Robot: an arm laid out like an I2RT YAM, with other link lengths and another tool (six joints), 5 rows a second.
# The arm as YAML. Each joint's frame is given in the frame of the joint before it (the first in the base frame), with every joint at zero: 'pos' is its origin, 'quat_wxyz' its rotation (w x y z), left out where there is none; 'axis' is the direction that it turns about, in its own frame. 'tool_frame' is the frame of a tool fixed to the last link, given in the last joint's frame.
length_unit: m
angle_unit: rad
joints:
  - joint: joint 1
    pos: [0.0, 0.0, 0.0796]
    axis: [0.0, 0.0, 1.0]
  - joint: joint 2
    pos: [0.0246, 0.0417, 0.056]
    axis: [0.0, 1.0, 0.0]
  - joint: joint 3
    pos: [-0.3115, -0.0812, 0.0]
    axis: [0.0, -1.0, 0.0]
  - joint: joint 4
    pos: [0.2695, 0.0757, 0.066]
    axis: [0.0, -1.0, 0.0]
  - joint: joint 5
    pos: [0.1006, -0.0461, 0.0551]
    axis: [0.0, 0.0, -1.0]
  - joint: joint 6
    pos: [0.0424, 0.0, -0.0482]
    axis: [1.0, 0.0, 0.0]
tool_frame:
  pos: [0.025, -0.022, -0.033]
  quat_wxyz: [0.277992, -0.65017, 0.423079, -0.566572]
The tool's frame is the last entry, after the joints.
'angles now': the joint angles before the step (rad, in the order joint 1, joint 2, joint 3, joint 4, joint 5, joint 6). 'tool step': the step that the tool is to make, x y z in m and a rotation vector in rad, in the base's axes. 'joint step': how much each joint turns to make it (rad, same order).
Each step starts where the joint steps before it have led.
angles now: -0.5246, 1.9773, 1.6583, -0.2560, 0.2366, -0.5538
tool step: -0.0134, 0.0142, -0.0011, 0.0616, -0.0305, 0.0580
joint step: 0.0001, -0.0703, -0.0875, 0.0076, -0.0860, 0.0261
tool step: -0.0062, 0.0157, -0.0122, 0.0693, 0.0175, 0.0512
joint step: 0.0121, -0.0324, -0.0564, -0.0279, -0.0616, 0.0199
